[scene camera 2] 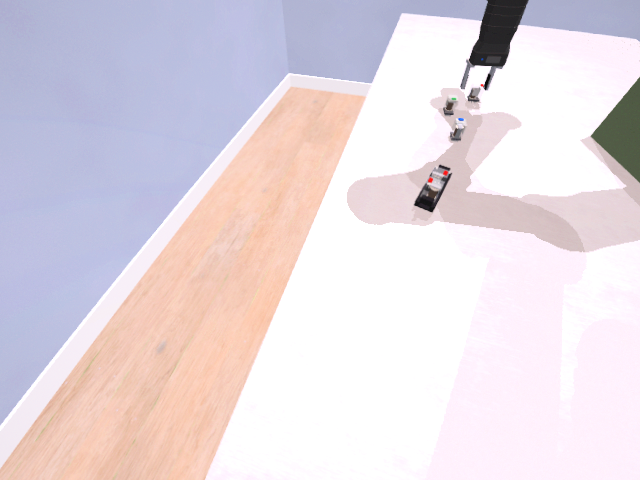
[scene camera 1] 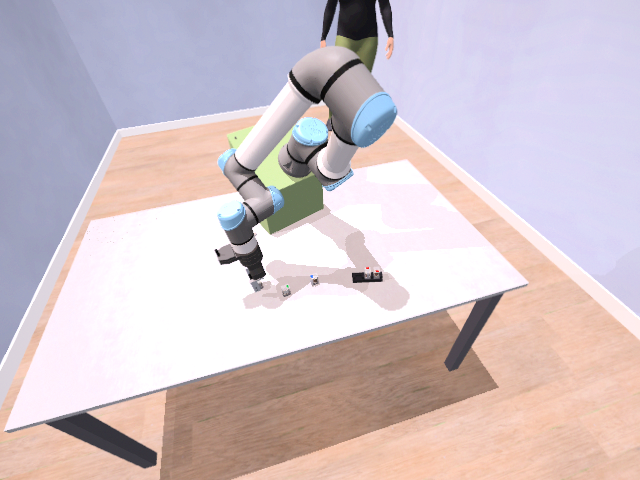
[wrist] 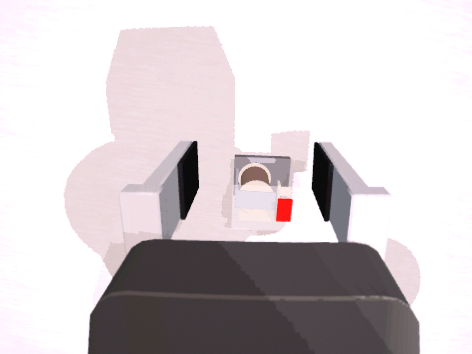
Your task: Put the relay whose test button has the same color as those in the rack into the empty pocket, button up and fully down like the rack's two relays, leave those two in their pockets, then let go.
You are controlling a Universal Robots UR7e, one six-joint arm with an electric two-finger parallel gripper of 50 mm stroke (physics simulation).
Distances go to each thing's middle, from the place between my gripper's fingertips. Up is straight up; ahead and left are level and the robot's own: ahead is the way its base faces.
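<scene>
The red-button relay (wrist: 266, 190), measured from my hand, is 10 mm to the left, 10 mm below and 10 mm behind.
</scene>
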